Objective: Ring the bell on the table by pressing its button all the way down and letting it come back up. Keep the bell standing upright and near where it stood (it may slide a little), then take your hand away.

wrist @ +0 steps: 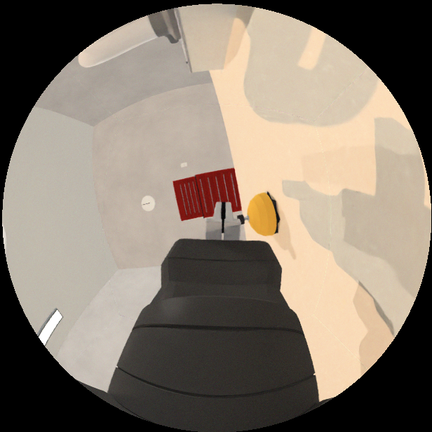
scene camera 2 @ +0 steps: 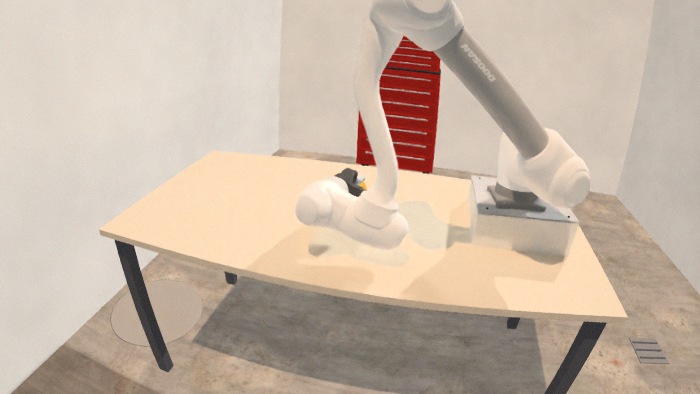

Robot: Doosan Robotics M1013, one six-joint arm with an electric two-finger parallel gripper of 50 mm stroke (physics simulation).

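Seen in the pictures: gripper, fingertip midpoint: [scene camera 2: 361,177]; arm's base, origin of the base link: [scene camera 2: 515,199].
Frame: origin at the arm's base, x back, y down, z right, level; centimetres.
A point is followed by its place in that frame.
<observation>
The yellow bell [scene camera 2: 363,186] @(z 18.6, x -52.5, y 8.4 cm) [wrist: 262,214] stands upright on the table; in the scene view the arm and gripper hide most of it. In the wrist view its black button [wrist: 241,219] shows at the end of a short stem, with some stem visible above the dome. My gripper [scene camera 2: 361,178] @(z 9.8, x -52.6, y 1.5 cm) [wrist: 223,211] is shut with its fingertips together and empty. It lies level over the bell, and the side of its fingers is right beside the button in the wrist view. I cannot tell whether they touch.
The wooden table [scene camera 2: 190,200] @(z -0.7, x -114.5, y 11.3 cm) [wrist: 300,280] carries the robot's base block [scene camera 2: 525,235] @(z -14.2, x 1.3, y 5.6 cm) at its right end. A red tool cabinet [scene camera 2: 405,120] [wrist: 217,192] stands on the floor behind the table. The arm's wrist hangs low over the table, in front of the bell.
</observation>
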